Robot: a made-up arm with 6 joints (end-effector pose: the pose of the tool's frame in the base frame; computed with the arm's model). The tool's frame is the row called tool. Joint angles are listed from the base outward.
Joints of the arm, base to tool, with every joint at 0 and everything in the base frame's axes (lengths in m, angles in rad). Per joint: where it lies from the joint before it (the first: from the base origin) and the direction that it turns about. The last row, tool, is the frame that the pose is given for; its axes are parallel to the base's.
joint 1: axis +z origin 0 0 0.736
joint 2: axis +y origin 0.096 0 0
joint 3: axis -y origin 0 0 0.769
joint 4: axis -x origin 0 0 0.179
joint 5: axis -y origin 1.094 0 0
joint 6: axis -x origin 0.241 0 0
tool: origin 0 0 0
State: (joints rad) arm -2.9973 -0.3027 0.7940 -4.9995 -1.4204 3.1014
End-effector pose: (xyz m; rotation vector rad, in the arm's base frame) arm -0.3134 0.1854 2.5264 1.5133 2.4557 0.5188
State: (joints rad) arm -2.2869 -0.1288 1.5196 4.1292 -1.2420 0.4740
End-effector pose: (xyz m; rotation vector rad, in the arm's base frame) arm 0.4044 0.1747 2.6433 -0.5533 -0.2480 -0.1863
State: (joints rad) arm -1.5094 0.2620 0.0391 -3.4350 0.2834 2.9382
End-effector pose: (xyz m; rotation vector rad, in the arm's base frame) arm 0.1184 -1.6089 1.2974 0.7799 0.0309 -1.4829
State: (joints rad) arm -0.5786 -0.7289 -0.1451 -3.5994 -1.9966 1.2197
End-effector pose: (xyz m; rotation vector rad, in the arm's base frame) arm 0.1197 -0.1941 2.1714 0.3322 -2.0069 1.8119
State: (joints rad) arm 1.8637 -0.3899 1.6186 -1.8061 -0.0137 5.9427
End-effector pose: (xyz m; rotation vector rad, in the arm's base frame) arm 0.2640 -0.8865 2.5802 -1.4890 -0.3400 -1.6198
